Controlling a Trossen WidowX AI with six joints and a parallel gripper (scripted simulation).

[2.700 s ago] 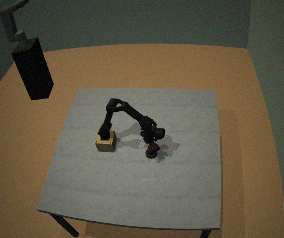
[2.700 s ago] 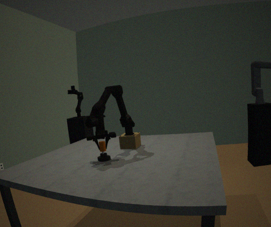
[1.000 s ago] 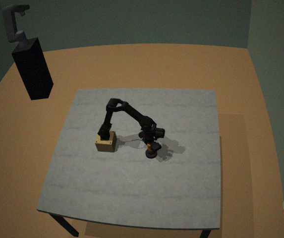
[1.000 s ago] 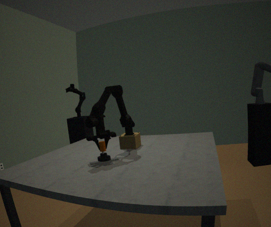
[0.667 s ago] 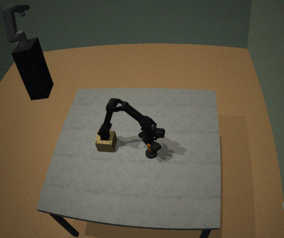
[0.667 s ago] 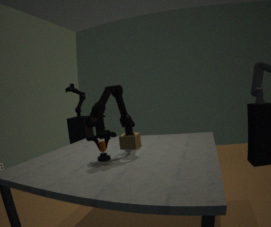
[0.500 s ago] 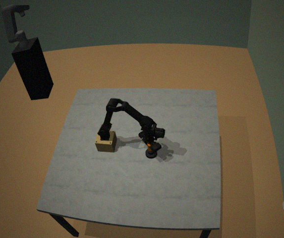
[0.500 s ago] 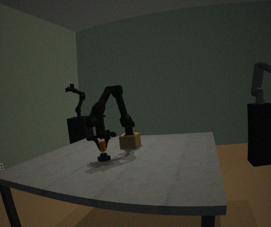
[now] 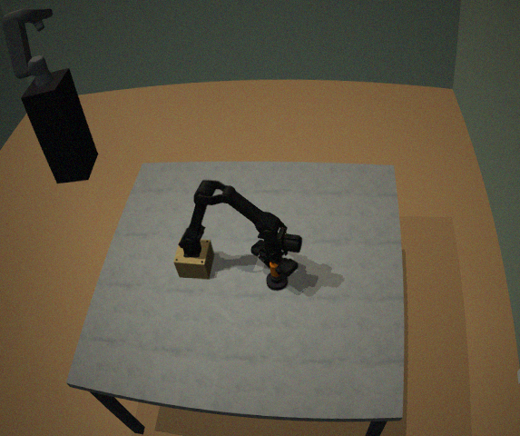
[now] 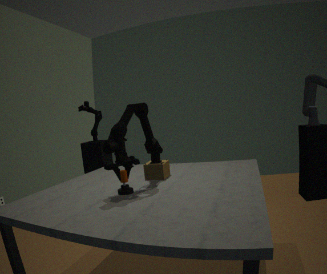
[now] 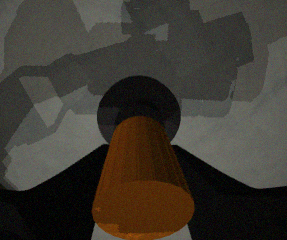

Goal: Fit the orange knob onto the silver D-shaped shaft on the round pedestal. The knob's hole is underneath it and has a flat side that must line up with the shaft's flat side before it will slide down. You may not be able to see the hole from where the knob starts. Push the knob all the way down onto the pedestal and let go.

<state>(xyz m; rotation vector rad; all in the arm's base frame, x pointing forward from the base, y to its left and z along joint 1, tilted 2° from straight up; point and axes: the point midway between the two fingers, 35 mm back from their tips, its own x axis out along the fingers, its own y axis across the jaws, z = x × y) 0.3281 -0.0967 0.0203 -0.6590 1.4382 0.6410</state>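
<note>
My gripper tip is 30 mm below the orange knob. The rest, counted from my gripper tip: round pedestal: 40 mm below.
</note>
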